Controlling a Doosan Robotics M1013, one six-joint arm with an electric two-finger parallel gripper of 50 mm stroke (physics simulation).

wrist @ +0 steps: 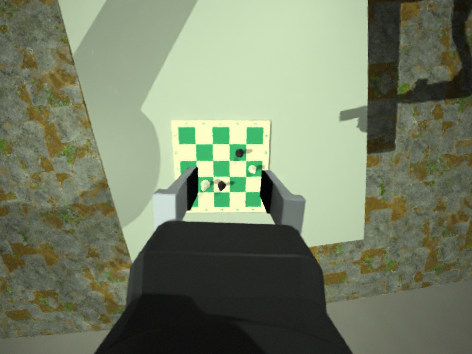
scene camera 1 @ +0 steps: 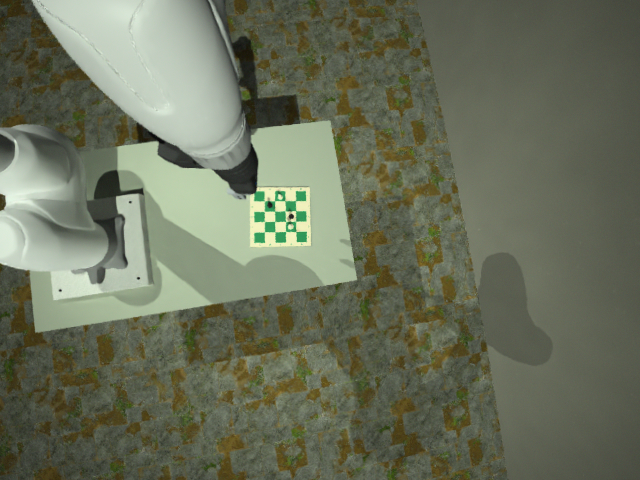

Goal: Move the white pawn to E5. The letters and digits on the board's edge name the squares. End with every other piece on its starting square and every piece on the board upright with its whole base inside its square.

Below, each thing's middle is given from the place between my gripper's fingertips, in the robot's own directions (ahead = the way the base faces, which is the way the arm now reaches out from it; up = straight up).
My gripper is now 320 mm above the chessboard (scene camera 1: 268,226), 50 mm short of it and 20 mm to the left of it.
